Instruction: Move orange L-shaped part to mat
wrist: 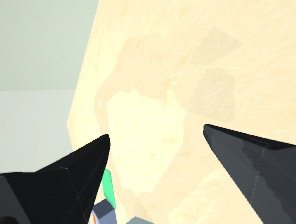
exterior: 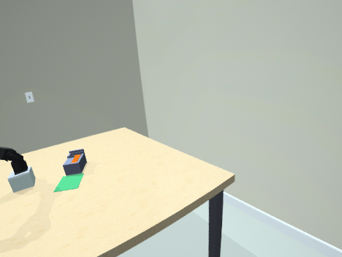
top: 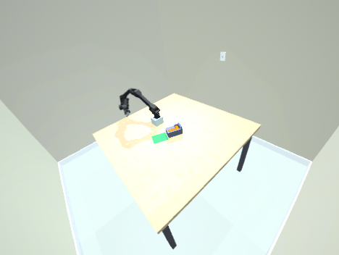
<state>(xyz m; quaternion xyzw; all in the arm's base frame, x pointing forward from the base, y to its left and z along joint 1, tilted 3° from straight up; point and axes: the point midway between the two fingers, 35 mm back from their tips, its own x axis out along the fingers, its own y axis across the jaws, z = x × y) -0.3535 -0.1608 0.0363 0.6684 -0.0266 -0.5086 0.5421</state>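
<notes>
The orange L-shaped part is 62 cm ahead of my gripper tip, 14 cm to the left of it and 5 cm below it. Round my gripper tip: green mat 53 cm ahead, 11 cm below.
</notes>
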